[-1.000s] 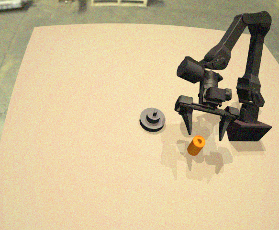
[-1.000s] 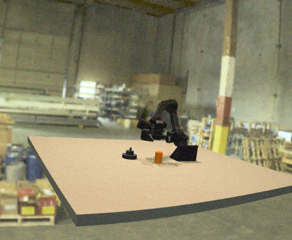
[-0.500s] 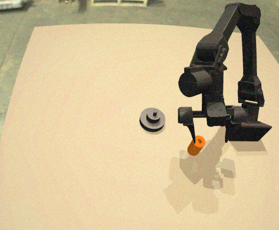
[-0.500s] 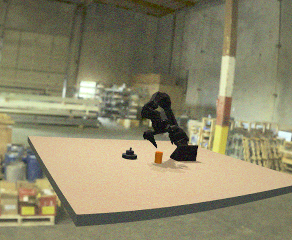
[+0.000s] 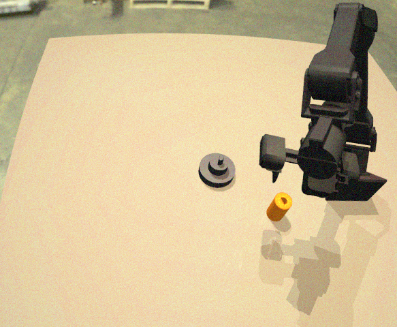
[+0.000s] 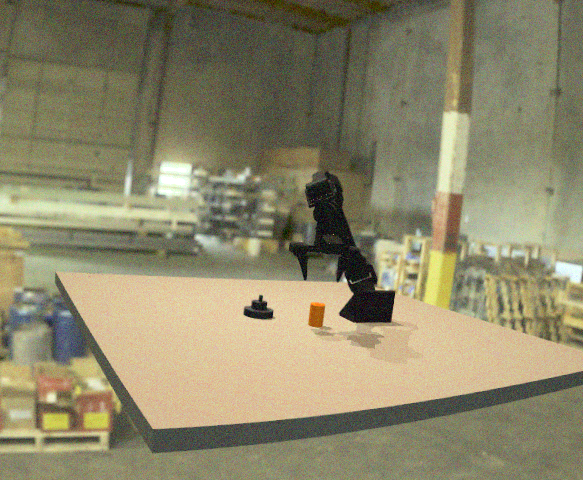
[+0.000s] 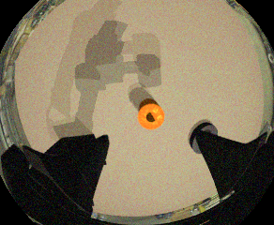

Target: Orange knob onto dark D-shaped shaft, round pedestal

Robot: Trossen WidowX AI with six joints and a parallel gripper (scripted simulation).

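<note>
The orange knob lies 9 cm below my gripper tip. The rest, counted from my gripper tip: pedestal (12 cm to the right, 12 cm ahead, 9 cm below).
</note>
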